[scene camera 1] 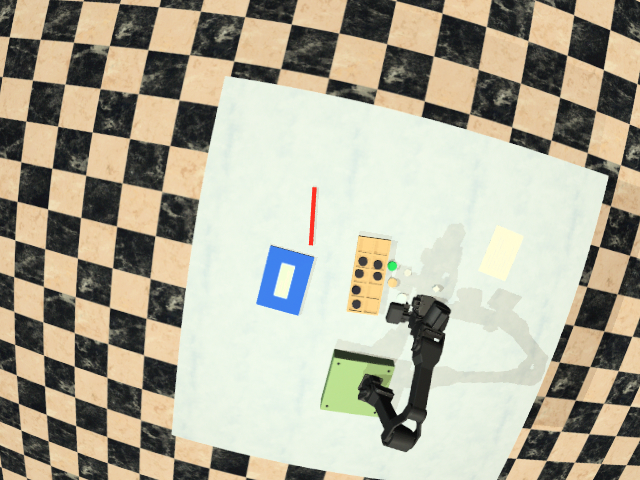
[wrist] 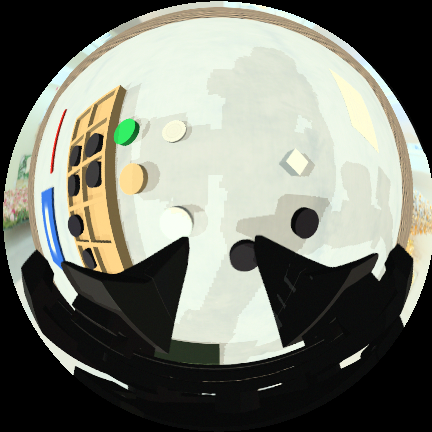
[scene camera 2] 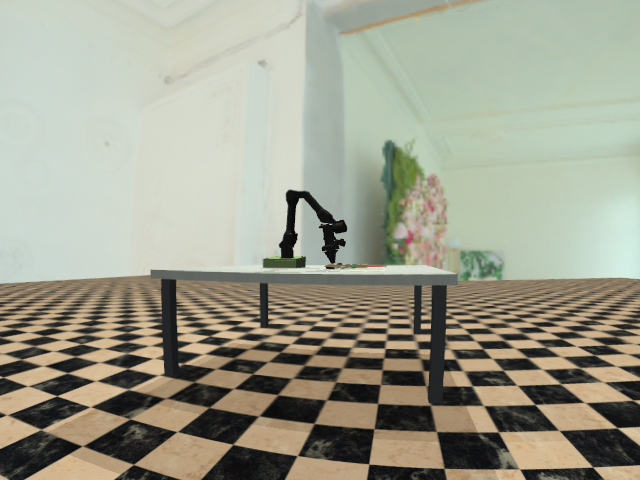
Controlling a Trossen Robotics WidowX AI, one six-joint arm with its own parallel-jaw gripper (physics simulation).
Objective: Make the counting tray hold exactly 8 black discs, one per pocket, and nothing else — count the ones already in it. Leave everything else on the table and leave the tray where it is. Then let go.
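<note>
The tan counting tray (scene camera 1: 347,311) (wrist: 113,200) has two columns of pockets. Black discs lie in both pockets of its second and third rows from the far end, and in the left pockets of the two nearest rows. The far row and the right pockets of the two nearest rows are empty. My gripper (scene camera 2: 331,261) (wrist: 221,241) is open and empty, low over the table right of the tray. In the wrist view one loose black disc (wrist: 243,256) lies partly behind the right fingertip, and another black disc (wrist: 305,223) lies farther right. The arm hides both in the overhead view.
A green disc (scene camera 1: 392,265) (wrist: 126,132), a tan disc (scene camera 1: 392,282) (wrist: 133,179), a cream disc (scene camera 1: 407,272) (wrist: 174,131), a white disc (wrist: 177,221) and a small pale block (scene camera 1: 436,288) (wrist: 297,161) lie right of the tray. Left are a blue plate (scene camera 1: 265,291) and red bar (scene camera 1: 312,215).
</note>
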